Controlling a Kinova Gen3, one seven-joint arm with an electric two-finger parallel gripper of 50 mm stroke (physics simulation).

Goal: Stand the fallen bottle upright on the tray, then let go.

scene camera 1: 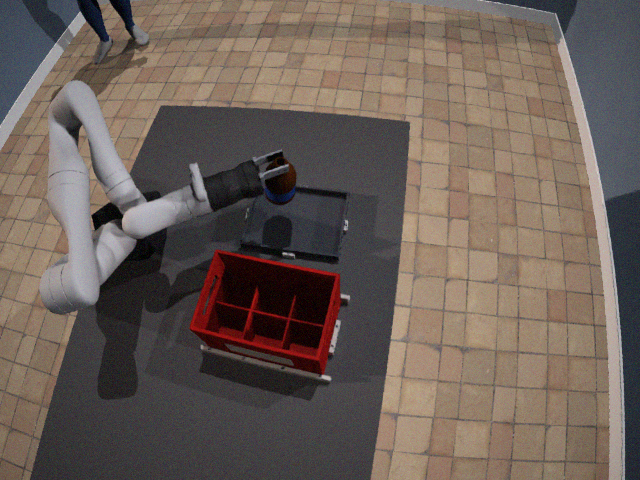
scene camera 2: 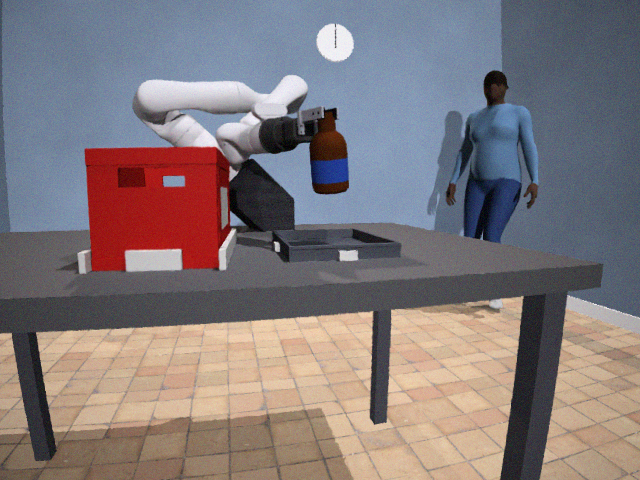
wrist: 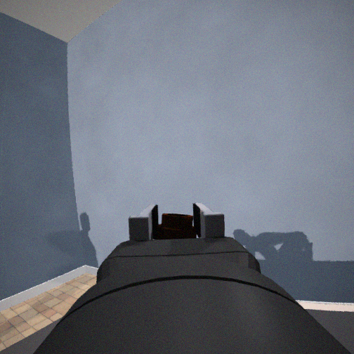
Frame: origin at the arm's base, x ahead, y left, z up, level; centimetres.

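Seen in the pictures: gripper, between the fingertips: (scene camera 1: pixel 285 160) (scene camera 2: pixel 330 112); arm's base, origin of its link: (scene camera 1: pixel 119 237) (scene camera 2: pixel 231 176).
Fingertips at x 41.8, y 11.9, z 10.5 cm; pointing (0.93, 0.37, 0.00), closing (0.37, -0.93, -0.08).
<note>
Pixels of each thing's top centre, then the offset from my fingertips to it.
- brown bottle, centre of its top: (scene camera 2: pixel 328 112) (scene camera 1: pixel 275 157) dx -2.1, dy +0.5, dz +0.5 cm
- tall red crate, centre of its top: (scene camera 2: pixel 171 156) (scene camera 1: pixel 263 302) dx -4.5, dy -28.8, dz -8.5 cm
The brown bottle (scene camera 1: pixel 280 181) (scene camera 2: pixel 329 149) (wrist: pixel 177 226) with a blue band hangs close to upright in the air, its base well above the tray. My gripper (scene camera 1: pixel 277 162) (scene camera 2: pixel 329 113) (wrist: pixel 175 215) is shut on the bottle's neck, with one finger on each side; in the wrist view the bottle's mouth shows between the fingers. The dark tray (scene camera 1: pixel 290 255) (scene camera 2: pixel 310 253) lies flat on the table, low-walled, with small white blocks at its sides. In scene camera 1 the bottle overlaps the tray's far left part. The tray does not show in the wrist view.
A tall red crate (scene camera 1: pixel 330 310) (scene camera 2: pixel 155 222) with compartments stands beside the tray, held by white strips, its top well above the tray walls. The dark table (scene camera 1: pixel 248 439) (scene camera 2: pixel 413 279) bears both. A person (scene camera 1: pixel 126 25) (scene camera 2: pixel 491 149) stands on the floor beyond the table.
</note>
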